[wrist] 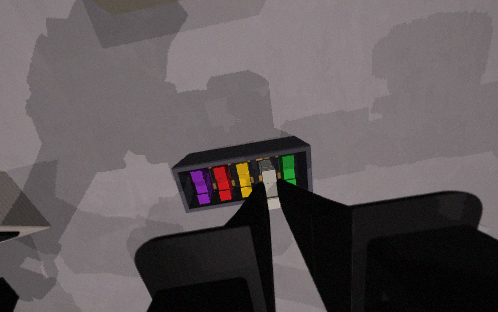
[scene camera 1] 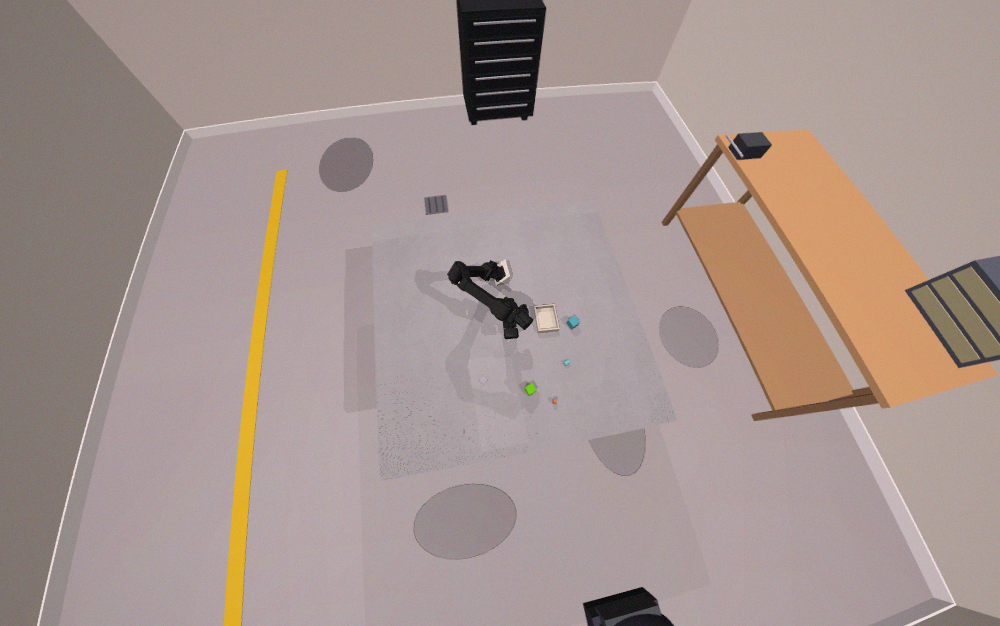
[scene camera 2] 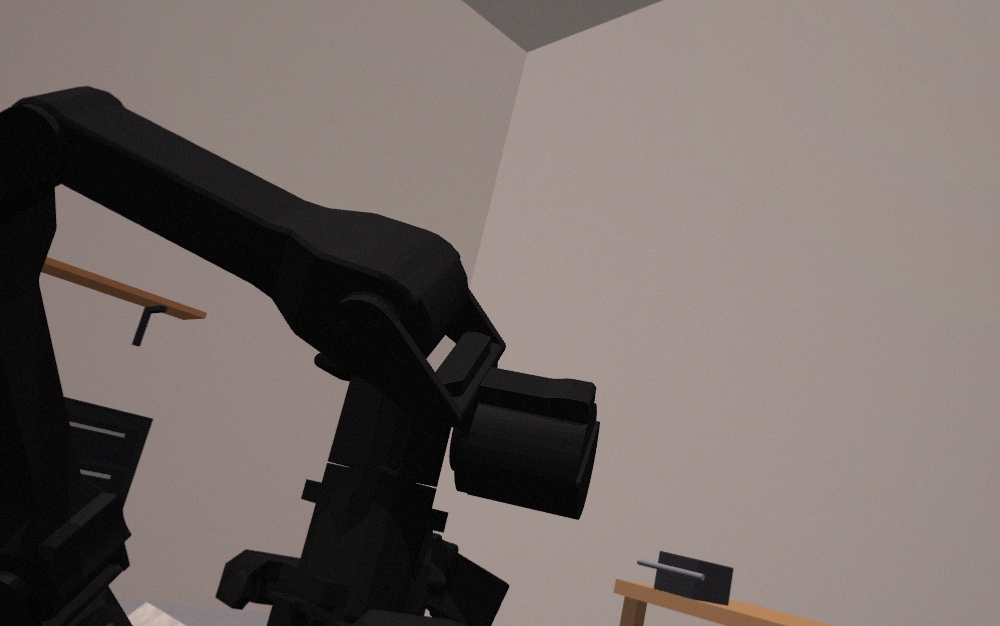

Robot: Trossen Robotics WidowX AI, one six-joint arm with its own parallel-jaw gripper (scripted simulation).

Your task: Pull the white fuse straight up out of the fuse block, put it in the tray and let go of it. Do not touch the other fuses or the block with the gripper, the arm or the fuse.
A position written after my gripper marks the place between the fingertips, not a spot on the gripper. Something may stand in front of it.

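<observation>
It is my gripper [wrist: 270, 187] that carries a white fuse.
</observation>
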